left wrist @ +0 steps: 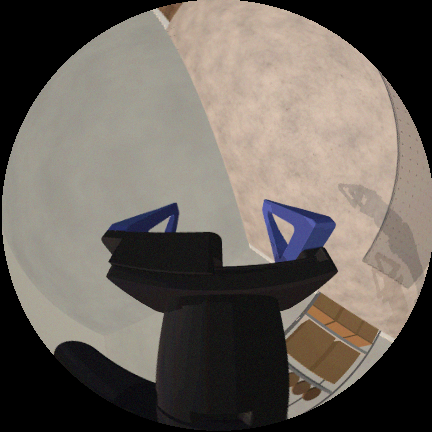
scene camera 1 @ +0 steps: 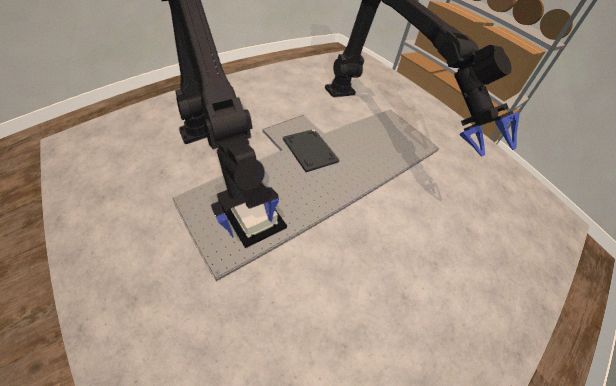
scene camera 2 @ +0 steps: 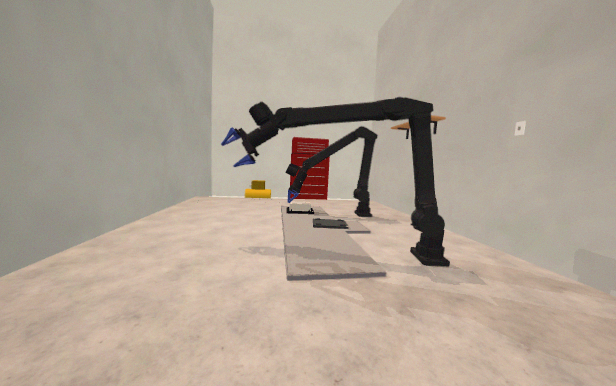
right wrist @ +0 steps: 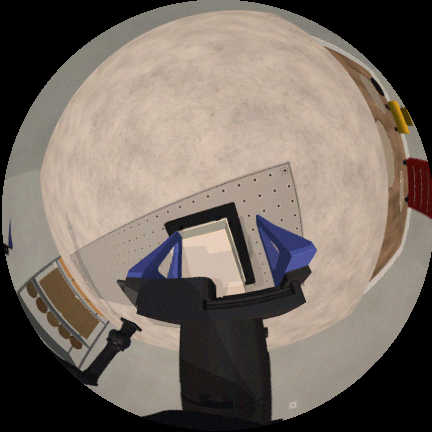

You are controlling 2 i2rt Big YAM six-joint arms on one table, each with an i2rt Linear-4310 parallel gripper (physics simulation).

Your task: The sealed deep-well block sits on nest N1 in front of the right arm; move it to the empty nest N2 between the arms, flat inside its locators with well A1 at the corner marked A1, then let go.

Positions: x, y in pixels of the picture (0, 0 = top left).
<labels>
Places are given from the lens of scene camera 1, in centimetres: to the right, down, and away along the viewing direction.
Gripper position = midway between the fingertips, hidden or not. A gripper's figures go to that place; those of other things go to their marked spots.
my left gripper (scene camera 1: 497, 152): 44, -9, 56
my right gripper (scene camera 1: 251, 228): -13, 8, 65
cream block (scene camera 1: 254, 220): -13, 6, 67
</labels>
